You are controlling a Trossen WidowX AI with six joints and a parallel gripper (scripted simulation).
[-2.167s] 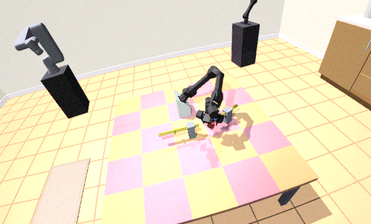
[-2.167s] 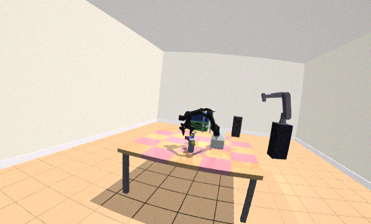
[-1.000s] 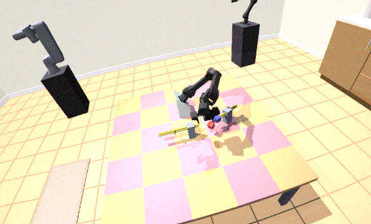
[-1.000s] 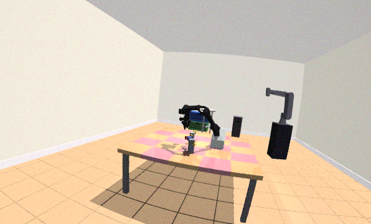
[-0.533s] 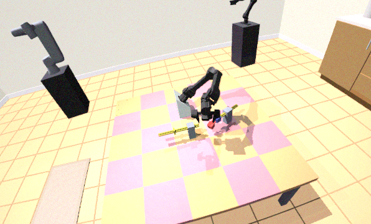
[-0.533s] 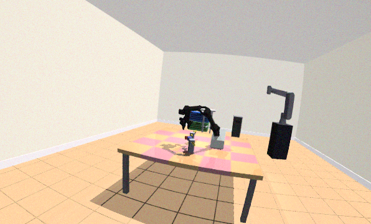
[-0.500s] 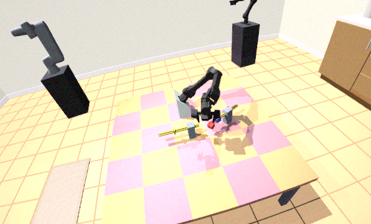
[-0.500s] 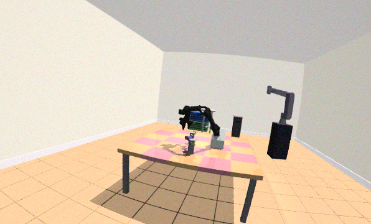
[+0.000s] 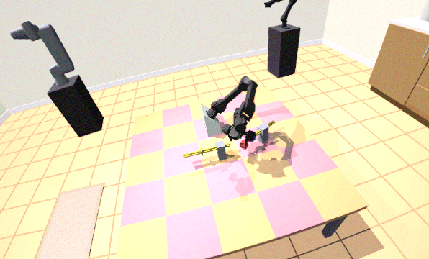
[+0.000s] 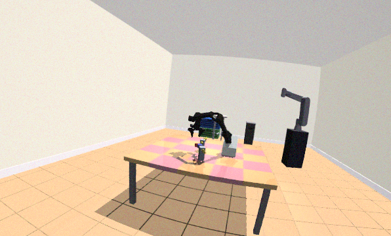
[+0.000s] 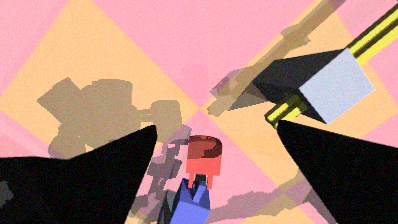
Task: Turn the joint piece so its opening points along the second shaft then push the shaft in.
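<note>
My gripper tip is now 7 cm above the dark red joint piece, 6 cm to the right of it and 4 cm past it.
</note>
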